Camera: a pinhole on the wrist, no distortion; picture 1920 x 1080 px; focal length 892.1 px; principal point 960.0 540.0 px. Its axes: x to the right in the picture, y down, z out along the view. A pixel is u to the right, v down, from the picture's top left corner.
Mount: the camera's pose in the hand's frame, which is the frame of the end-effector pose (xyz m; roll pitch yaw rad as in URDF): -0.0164 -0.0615 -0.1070 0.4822 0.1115 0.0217
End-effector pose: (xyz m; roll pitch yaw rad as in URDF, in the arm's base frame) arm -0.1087 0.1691 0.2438 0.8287 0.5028 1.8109
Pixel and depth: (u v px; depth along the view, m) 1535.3 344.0 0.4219
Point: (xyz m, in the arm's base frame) 0.1981 0.4545 -0.0006
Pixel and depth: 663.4 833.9 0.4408
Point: 0.2499 0.2294 0.4223
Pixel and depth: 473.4 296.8 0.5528
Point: 0.5036 0.0320 0.2781
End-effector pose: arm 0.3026 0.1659 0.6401 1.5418 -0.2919 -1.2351
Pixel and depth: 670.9 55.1 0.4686
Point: 0.1033 0.0701 0.1247
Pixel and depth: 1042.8 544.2 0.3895
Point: 0.1179 -0.0320 0.4357
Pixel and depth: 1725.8 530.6 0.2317
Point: 0.3091 -0.0911 0.5423
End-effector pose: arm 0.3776 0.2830 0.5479 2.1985 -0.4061 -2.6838
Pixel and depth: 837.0 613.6 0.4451
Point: 0.2195 0.3293 0.1952
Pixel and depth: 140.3 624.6 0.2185
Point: 0.4650 0.3348 0.2987
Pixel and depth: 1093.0 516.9 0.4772
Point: 0.1131 0.2323 0.2116
